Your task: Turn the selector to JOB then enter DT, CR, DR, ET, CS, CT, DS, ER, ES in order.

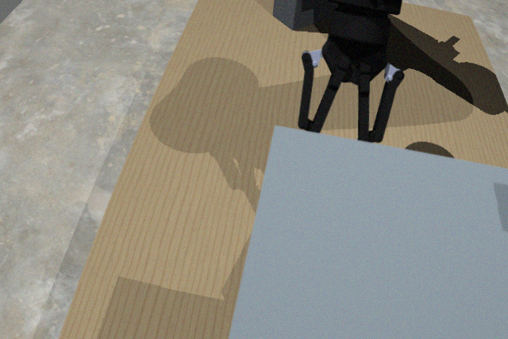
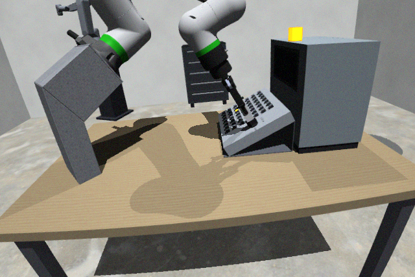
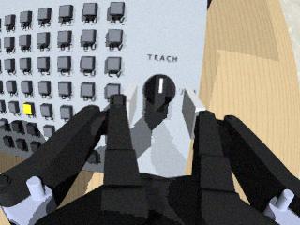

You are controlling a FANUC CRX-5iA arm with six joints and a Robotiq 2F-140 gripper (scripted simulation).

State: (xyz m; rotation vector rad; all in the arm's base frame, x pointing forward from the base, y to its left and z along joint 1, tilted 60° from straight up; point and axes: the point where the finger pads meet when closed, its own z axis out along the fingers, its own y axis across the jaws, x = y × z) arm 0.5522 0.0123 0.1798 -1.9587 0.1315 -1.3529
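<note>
Now: hand 30 mm short of the black selector knob, 10 mm to the right of it and 40 mm above it. From my hand the other things lie so: sloped keypad 120 mm to the left, 90 mm below.
</note>
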